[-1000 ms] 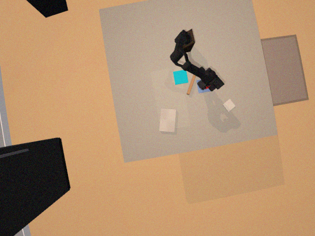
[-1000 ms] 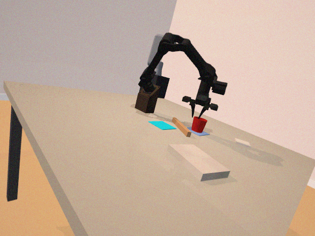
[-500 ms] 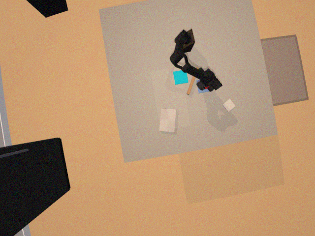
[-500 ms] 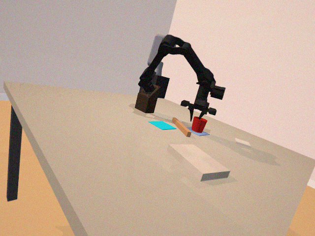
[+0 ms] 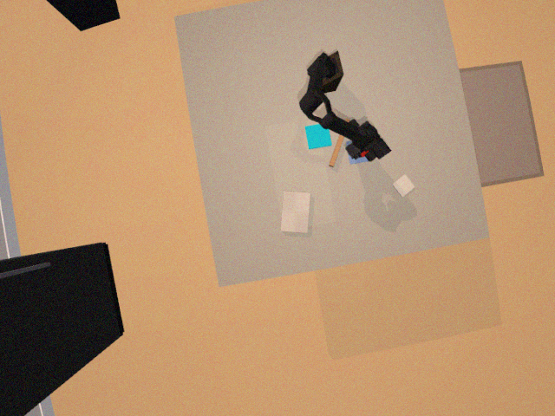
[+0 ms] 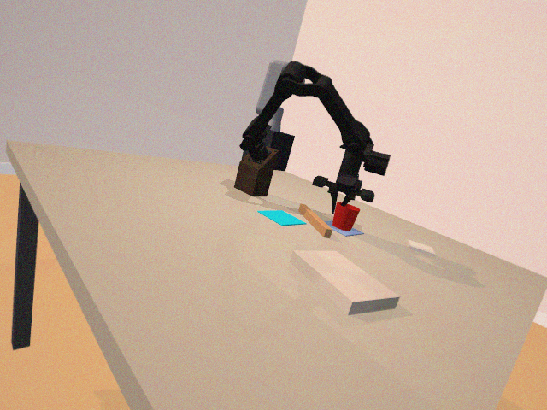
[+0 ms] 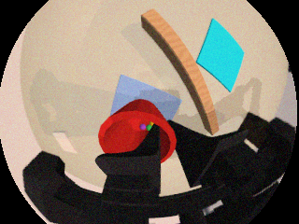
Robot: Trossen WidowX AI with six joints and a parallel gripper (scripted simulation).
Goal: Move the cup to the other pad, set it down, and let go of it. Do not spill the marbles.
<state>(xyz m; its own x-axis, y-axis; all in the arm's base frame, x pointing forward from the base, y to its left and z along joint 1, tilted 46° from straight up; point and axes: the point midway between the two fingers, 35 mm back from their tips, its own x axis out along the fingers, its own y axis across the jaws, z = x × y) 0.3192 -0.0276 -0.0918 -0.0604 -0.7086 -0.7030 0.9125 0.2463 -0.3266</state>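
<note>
My gripper tip is now 30 mm short of the blue pad, 10 mm to the right of it and 50 mm above it. Also, from my gripper tip: red cup (30 mm ahead, 10 mm to the left); wooden bar (30 mm behind, 70 mm to the right, 30 mm below); white tile (240 mm ahead, 170 mm to the left, 30 mm below).
</note>
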